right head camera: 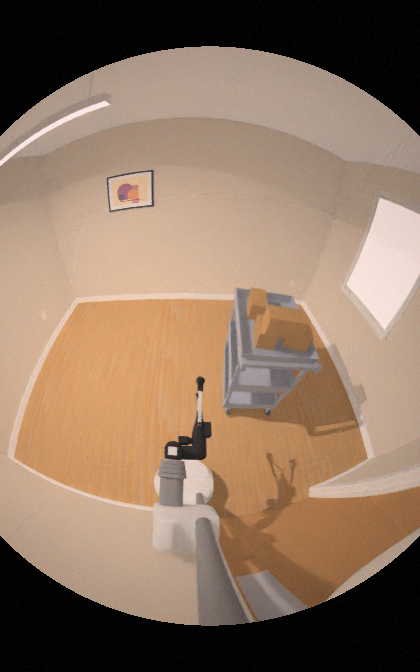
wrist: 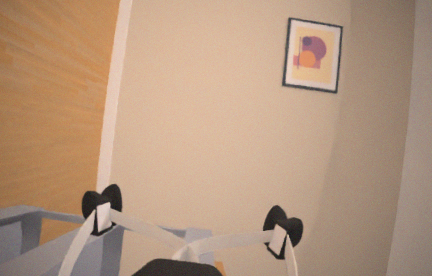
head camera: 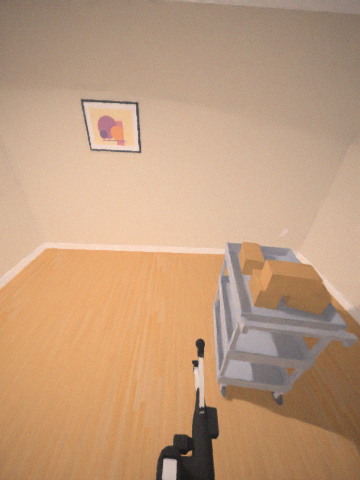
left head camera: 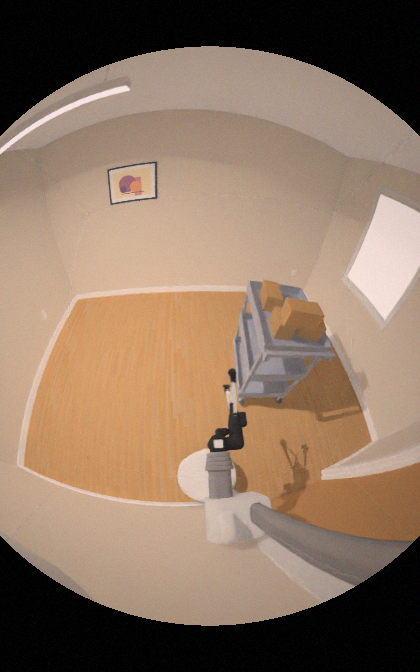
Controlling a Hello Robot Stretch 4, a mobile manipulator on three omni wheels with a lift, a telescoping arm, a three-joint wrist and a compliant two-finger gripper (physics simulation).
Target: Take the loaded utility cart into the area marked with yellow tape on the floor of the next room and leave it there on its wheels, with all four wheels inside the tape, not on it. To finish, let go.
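Frame: origin at the robot's base, x ahead, y left, z up, level; metres.
Where they show: gripper, fingertip midpoint: (wrist: pixel 194 212) (head camera: pixel 197 349).
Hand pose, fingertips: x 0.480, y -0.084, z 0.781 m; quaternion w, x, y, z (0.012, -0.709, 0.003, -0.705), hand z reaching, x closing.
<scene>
After its pixels a point has its place.
The grey utility cart (head camera: pixel 280 322) {x 0.617, y -0.463, z 0.803 m} (left head camera: pixel 295 351) (right head camera: pixel 272 361) stands upright on its wheels, right of centre, near the right wall. Brown boxes (head camera: pixel 292 282) {x 0.706, y -0.498, z 0.968 m} (left head camera: pixel 302 315) (right head camera: pixel 287 327) lie on its top tray. Part of the cart (wrist: pixel 60 255) {x 0.807, y -0.292, z 0.495 m} shows at the lower left in the wrist view. My gripper (head camera: pixel 198 354) {x 0.480, y -0.084, z 0.781 m} (left head camera: pixel 229 380) (right head camera: pixel 199 388) (wrist: pixel 194 212) {x 0.480, y -0.084, z 0.781 m} is open and empty, left of the cart's near left corner. Its fingers are turned nearly one above the other. The far wheels are hidden. Yellow tape does not show in these views.
A white baseboard (head camera: pixel 135 248) {x 2.236, y 0.704, z 0.022 m} runs along the far wall, with a framed picture (head camera: pixel 112 126) {x 2.220, y 0.809, z 1.536 m} above. A window (left head camera: pixel 385 260) (right head camera: pixel 382 265) is in the right wall. A white-trimmed wall end (left head camera: pixel 345 467) (right head camera: pixel 335 487) stands at the lower right, beside an opening with wood floor.
</scene>
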